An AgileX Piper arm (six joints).
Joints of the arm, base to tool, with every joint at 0 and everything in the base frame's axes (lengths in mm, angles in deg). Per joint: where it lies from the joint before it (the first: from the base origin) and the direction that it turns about. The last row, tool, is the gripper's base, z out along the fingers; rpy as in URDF.
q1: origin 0 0 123 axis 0 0 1
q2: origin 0 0 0 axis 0 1 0
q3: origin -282.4 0 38.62 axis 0 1 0
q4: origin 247.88 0 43.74 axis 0.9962 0 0.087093
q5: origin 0 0 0 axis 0 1 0
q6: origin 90.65 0 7.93 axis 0.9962 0 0.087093
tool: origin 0 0 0 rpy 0 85.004 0
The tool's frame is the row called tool.
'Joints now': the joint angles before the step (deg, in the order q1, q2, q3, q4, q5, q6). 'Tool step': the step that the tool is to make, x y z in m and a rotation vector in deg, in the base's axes. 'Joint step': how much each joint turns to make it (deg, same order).
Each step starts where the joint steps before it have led.
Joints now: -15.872 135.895 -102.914 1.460 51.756 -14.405
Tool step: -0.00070 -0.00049 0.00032 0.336 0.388 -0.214
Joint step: -0.117 -0.001 -0.107 0.237 0.574 0.000
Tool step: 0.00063 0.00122 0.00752 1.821 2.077 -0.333
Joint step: -0.052 0.211 -2.391 1.243 4.687 -0.111
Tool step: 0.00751 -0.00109 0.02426 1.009 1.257 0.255
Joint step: 0.000 0.515 -6.857 0.499 7.844 -0.043
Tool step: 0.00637 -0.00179 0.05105 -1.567 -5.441 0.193
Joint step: 0.000 -2.967 -5.806 -0.052 3.117 -0.001
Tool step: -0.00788 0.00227 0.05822 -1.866 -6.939 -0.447
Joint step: 0.000 -6.144 -1.243 0.000 0.177 0.474
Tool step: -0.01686 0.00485 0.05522 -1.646 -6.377 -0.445
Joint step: 0.000 -6.663 -0.002 -0.001 0.055 0.484
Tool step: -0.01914 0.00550 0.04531 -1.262 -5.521 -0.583
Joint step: -0.001 -5.692 0.002 0.001 -0.001 0.661
